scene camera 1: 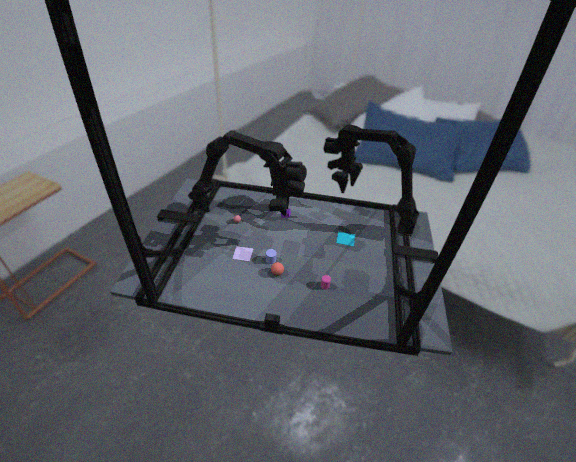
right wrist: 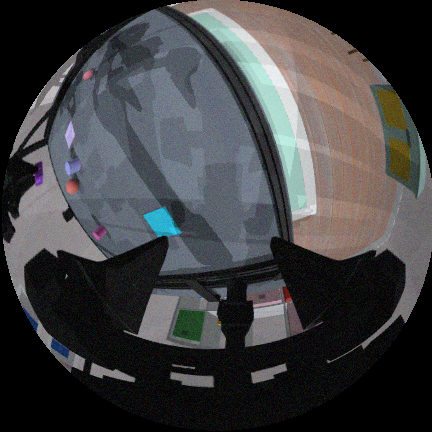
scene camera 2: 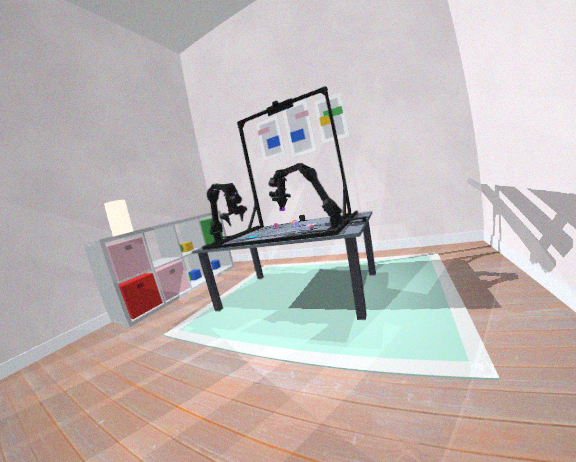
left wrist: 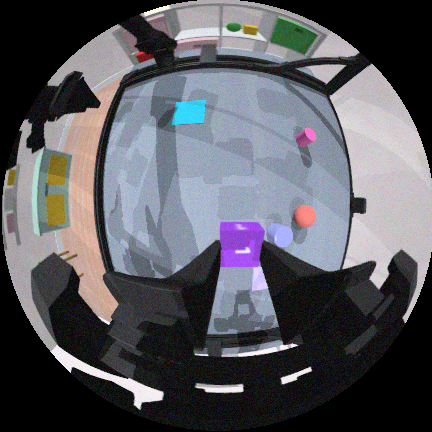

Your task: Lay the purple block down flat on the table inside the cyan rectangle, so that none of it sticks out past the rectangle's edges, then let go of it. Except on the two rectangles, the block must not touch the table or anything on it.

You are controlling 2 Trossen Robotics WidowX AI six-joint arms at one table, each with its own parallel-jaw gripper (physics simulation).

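Places are measured from the left arm's base along level axes (x ahead, y left, z up), in metres.
Where they show: left gripper, fingertip midpoint: (scene camera 1: 285, 212) (scene camera 2: 282, 209) (left wrist: 239, 244); right gripper, fingertip midpoint: (scene camera 1: 347, 189) (right wrist: 220, 241) (scene camera 2: 236, 224) (left wrist: 91, 107); left arm's base at its link origin: (scene camera 1: 201, 205) (scene camera 2: 337, 224); right arm's base at its link origin: (scene camera 1: 405, 230) (right wrist: 236, 283) (scene camera 2: 218, 241) (left wrist: 166, 61).
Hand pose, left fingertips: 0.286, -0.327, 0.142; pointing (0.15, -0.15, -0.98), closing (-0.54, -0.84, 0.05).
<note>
Each offset is from my left fingertips to the top centre of the thing, as dx, dy, dz. "*": to the spot under its first point.
The purple block @(+0.000, +0.000, +0.012) (scene camera 1: 286, 213) (scene camera 2: 282, 209) (left wrist: 241, 245) (right wrist: 39, 173) is between the fingertips of my left gripper (scene camera 2: 282, 206) (left wrist: 239, 244), which is shut on it and holds it well above the table. In scene camera 1 the gripper body hides part of the block. The cyan rectangle @(* +0.260, -0.068, -0.161) (scene camera 1: 346, 239) (scene camera 2: 253, 237) (left wrist: 189, 112) (right wrist: 162, 222) lies flat on the table, to the right of the block in scene camera 1 and up and to the left in the left wrist view. My right gripper (scene camera 1: 348, 187) (scene camera 2: 235, 220) (right wrist: 220, 241) is open and empty, raised above the table.
A lavender rectangle @(* -0.180, -0.014, -0.160) (scene camera 1: 243, 254) (left wrist: 258, 280) (right wrist: 70, 134) lies left of a blue-violet cylinder @(-0.085, -0.077, -0.120) (scene camera 1: 271, 256) (left wrist: 281, 235). A red ball @(-0.084, -0.149, -0.112) (scene camera 1: 277, 269) (left wrist: 304, 216) is beside the cylinder. A magenta cylinder @(+0.064, -0.264, -0.120) (scene camera 1: 326, 282) (left wrist: 306, 137) stands nearer the front. A small pink ball @(-0.152, +0.188, -0.128) (scene camera 1: 237, 219) (right wrist: 89, 74) lies back left.
</note>
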